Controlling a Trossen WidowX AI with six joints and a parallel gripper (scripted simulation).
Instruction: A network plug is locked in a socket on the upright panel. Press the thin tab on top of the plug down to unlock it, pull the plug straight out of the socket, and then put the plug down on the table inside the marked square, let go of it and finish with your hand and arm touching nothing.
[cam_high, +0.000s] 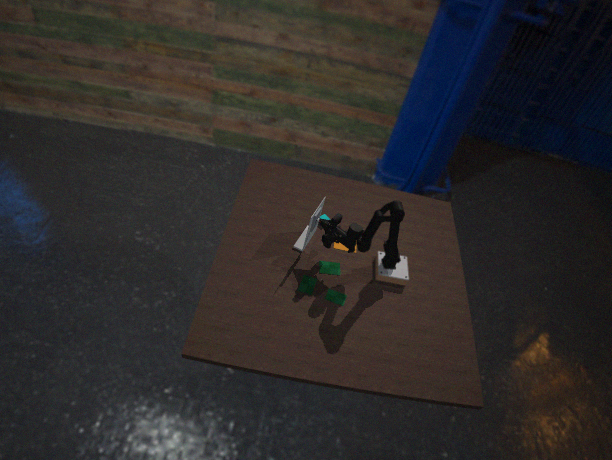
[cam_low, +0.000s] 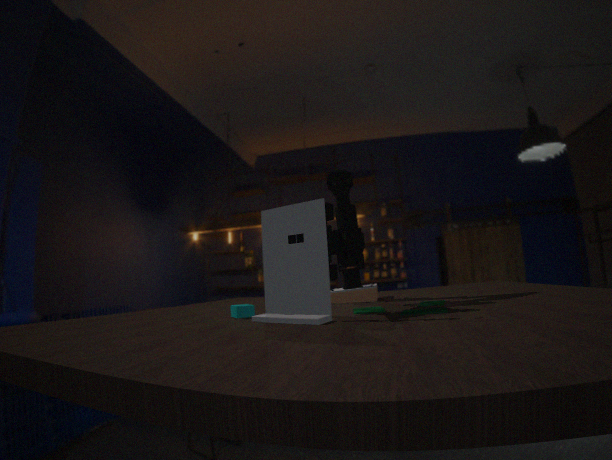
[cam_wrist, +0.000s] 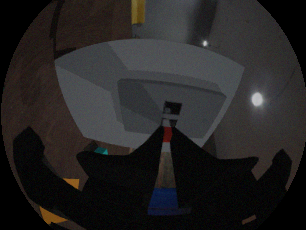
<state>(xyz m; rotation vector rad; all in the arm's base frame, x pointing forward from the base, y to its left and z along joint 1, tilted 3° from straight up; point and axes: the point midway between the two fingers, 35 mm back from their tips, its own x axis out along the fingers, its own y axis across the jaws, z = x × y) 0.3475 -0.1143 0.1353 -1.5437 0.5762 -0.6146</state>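
Right now the orange marked square is 180 mm behind my gripper tip, 20 mm to the right of it and 170 mm below it. The rest, counted from my gripper tip: teal block (70 mm behind, 150 mm to the right, 160 mm below); then grey upright panel (30 mm ahead, 10 mm to the right, 60 mm below); then plug (right at my gripper tip).
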